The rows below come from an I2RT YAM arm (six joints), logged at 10 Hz.
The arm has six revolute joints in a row. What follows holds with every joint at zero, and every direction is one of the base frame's. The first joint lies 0.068 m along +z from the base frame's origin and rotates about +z. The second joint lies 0.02 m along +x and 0.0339 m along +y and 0.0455 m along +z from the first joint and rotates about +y. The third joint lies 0.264 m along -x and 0.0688 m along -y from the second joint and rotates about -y. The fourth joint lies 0.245 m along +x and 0.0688 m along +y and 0.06 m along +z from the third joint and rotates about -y. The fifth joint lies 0.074 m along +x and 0.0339 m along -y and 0.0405 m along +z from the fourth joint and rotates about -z. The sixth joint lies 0.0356 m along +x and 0.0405 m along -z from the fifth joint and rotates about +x. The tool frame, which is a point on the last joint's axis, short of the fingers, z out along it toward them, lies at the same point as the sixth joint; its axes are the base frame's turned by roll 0, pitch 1.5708 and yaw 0 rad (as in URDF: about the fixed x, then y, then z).
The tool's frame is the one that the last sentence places.
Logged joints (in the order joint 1, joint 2, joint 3, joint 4, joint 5, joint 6), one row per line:
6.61 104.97 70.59 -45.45 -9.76 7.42
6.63 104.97 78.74 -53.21 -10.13 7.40
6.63 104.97 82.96 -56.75 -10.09 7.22
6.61 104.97 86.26 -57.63 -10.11 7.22
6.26 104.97 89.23 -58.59 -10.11 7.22
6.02 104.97 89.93 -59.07 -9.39 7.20
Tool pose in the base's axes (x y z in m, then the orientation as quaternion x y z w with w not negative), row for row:
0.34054 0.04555 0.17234 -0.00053 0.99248 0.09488 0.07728
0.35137 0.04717 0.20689 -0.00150 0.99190 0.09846 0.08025
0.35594 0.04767 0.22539 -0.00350 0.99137 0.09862 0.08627
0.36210 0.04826 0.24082 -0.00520 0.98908 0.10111 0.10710
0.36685 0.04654 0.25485 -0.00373 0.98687 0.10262 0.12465
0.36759 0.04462 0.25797 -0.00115 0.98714 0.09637 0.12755
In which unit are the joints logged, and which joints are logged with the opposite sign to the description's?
The joints are logged in degrees. Opposite sign: none.
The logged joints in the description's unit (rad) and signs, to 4 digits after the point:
0.1154 1.8321 1.2320 -0.7933 -0.1703 0.1295
0.1157 1.8321 1.3743 -0.9287 -0.1768 0.1292
0.1157 1.8321 1.4479 -0.9905 -0.1761 0.1260
0.1154 1.8321 1.5055 -1.0058 -0.1765 0.1260
0.1093 1.8321 1.5574 -1.0226 -0.1765 0.1260
0.1051 1.8321 1.5696 -1.0310 -0.1639 0.1257

